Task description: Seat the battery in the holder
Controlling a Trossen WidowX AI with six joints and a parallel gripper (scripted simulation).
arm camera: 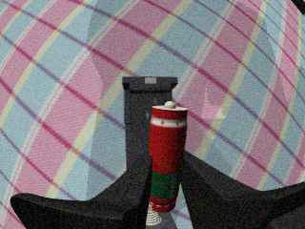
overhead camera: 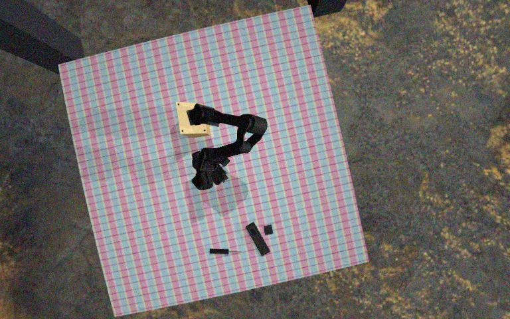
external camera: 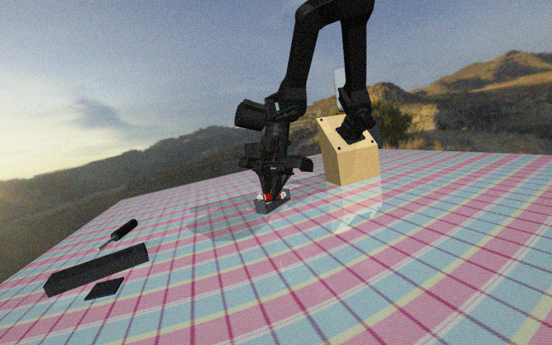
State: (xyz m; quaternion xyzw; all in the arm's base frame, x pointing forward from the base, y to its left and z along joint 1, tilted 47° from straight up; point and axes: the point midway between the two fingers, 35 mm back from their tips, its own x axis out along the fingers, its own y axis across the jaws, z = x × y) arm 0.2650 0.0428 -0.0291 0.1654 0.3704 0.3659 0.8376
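My gripper tip is 1 cm below the battery. Also, from my gripper tip: long black bar (35 cm ahead, 11 cm to the left); screwdriver (37 cm ahead, 5 cm to the right); black plate (32 cm ahead, 17 cm to the left, 1 cm below).
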